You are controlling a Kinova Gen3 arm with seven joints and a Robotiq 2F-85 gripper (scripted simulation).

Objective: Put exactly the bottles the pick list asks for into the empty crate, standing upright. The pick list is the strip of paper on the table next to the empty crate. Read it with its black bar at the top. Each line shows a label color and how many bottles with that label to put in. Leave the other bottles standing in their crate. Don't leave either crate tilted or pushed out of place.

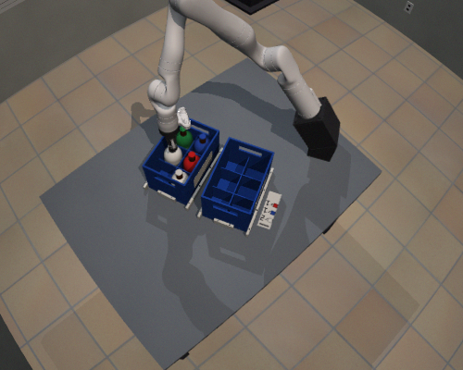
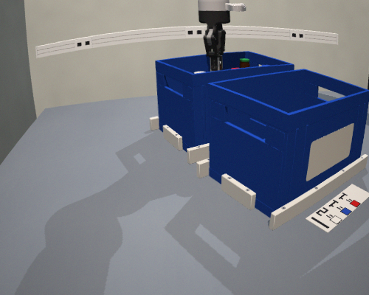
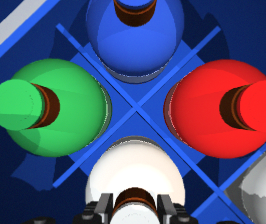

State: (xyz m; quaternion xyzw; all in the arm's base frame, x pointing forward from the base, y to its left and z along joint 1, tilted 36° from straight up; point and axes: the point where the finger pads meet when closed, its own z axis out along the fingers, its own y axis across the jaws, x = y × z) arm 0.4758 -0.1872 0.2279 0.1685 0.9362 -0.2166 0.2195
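The white bottle is 7 cm below my hand. The rest, counted from my hand: green-label bottle (8 cm behind, 7 cm below, 3 cm to the right); red-label bottle (8 cm to the left, 7 cm below, 3 cm behind); blue-label bottle (11 cm behind, 7 cm below, 5 cm to the left).
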